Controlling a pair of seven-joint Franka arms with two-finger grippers.
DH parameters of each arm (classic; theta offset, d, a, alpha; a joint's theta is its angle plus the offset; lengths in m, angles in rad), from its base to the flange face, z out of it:
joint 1: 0 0.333 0 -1.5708
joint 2: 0 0 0 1.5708
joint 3: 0 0.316 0.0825 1.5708
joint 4: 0 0 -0.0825 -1.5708
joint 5: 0 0.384 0 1.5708
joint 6: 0 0 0.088 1.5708
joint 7: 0 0.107 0 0
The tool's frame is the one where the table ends.
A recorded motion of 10 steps. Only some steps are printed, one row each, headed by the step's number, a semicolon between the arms.
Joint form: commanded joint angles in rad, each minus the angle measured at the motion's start. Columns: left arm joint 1, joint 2, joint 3, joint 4, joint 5, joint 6, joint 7; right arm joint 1, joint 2, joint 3, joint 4, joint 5, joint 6, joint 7.
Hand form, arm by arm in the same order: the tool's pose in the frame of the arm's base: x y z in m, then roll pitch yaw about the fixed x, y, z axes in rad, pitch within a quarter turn. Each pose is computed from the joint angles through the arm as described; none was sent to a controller.
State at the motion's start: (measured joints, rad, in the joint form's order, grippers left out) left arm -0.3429 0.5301 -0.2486 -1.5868 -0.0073 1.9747 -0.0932; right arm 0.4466 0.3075 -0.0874 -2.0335 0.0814 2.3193 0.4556
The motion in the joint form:
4: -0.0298 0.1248 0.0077 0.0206 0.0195 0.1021 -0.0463; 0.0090 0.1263 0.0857 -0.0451 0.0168 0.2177 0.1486
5: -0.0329 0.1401 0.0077 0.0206 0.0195 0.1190 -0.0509; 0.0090 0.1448 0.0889 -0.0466 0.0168 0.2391 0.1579
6: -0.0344 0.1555 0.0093 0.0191 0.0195 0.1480 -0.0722; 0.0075 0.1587 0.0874 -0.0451 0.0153 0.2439 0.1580
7: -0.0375 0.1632 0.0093 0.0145 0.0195 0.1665 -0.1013; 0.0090 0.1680 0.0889 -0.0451 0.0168 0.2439 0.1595
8: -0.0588 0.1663 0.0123 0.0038 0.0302 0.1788 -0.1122; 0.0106 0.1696 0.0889 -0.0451 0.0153 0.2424 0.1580
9: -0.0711 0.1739 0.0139 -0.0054 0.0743 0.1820 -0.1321; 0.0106 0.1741 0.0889 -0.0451 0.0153 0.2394 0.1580
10: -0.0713 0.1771 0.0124 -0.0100 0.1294 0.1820 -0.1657; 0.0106 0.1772 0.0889 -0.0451 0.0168 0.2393 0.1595
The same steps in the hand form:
4: 0.5741 -0.3763 0.2584 3.0235 0.1458 -0.4504; 0.5316 0.2581 0.2183 -3.0820 0.0140 -0.2298
5: 0.5735 -0.3785 0.2493 3.0210 0.1449 -0.4470; 0.5304 0.2593 0.2087 -3.0815 0.0133 -0.2374
6: 0.5748 -0.3795 0.2403 3.0203 0.1360 -0.4226; 0.5306 0.2573 0.2015 -3.0879 0.0180 -0.2395
7: 0.5736 -0.3816 0.2346 3.0217 0.1336 -0.3950; 0.5287 0.2584 0.1961 -3.0927 0.0262 -0.2395
8: 0.5645 -0.3912 0.2286 3.0326 0.1340 -0.4084; 0.5279 0.2591 0.1950 -3.0952 0.0280 -0.2352
9: 0.5581 -0.3947 0.2195 3.0700 0.1392 -0.4240; 0.5270 0.2587 0.1921 -3.0998 0.0340 -0.2352
10: 0.5572 -0.3931 0.2155 3.1148 0.1360 -0.4224; 0.5266 0.2585 0.1902 -3.1012 0.0370 -0.2380

